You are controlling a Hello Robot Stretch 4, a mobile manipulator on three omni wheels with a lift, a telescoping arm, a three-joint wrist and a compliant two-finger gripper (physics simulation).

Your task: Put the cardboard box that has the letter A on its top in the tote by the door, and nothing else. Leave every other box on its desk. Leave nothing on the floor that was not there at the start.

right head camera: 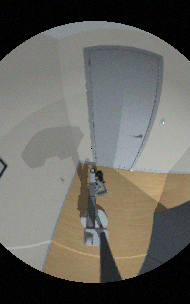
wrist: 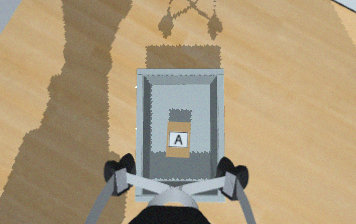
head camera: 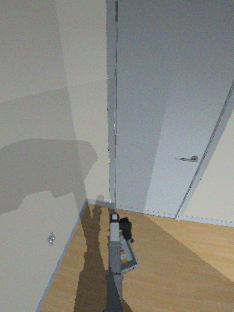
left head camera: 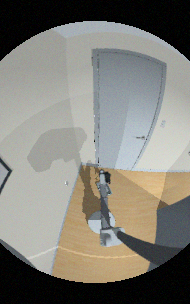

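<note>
The cardboard box with the letter A [wrist: 178,139] lies inside the tote, on its floor, letter up, in the wrist view; a small part of it shows in the head view [head camera: 123,256]. The grey-blue tote [wrist: 140,110] [head camera: 131,267] stands on the floor near the door [head camera: 165,100] [left head camera: 117,110] [right head camera: 117,100]. My gripper [wrist: 176,168] [head camera: 126,230] is open and empty. It hangs above the tote, its fingers apart from the box. The arm hides part of the tote in the head view. Other boxes and desks cannot be made out.
A wall [head camera: 30,200] with a small socket [head camera: 51,239] runs along the left and meets the door wall at a corner beyond the tote. A dark grey shape [left head camera: 175,225] [right head camera: 172,235] stands at the right in both side head views. Shadows cross the wooden floor.
</note>
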